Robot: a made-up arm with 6 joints.
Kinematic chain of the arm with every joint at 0, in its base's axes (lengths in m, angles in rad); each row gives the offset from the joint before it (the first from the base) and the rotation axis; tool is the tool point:
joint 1: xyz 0 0 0.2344 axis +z
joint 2: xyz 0 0.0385 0 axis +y
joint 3: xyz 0 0 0.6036 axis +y
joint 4: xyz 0 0 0.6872 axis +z
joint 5: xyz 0 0 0 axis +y
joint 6: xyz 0 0 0.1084 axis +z
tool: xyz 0 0 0
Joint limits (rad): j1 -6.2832..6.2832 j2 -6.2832..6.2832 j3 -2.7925..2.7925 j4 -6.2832..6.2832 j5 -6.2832..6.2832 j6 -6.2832..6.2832
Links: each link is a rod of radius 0.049 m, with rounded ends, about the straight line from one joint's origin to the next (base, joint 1, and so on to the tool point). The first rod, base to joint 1, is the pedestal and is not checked.
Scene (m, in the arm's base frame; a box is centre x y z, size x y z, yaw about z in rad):
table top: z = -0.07
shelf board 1: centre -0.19 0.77 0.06 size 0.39 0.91 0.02 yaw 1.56
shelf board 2: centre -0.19 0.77 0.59 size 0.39 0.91 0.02 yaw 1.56
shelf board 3: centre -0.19 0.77 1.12 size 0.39 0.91 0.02 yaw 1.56
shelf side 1: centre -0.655 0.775 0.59 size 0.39 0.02 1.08 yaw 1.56
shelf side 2: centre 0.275 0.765 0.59 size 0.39 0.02 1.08 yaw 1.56
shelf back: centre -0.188 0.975 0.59 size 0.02 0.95 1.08 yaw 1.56
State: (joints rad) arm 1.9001 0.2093 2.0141 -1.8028 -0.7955 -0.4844
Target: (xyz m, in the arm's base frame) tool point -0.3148 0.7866 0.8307
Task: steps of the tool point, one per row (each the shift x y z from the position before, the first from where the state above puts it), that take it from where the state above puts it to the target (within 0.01 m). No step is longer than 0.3 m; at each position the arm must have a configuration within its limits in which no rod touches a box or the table.
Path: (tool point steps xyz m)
1: -0.0108 -0.1293 0.0080
2: 0.0080 -0.1270 -0.0080
3: -0.0101 0.0500 0.2316
4: 0.0347 -0.0398 0.2518
5: -0.0138 0.1882 0.0237
6: 0.0180 0.1992 -0.0236

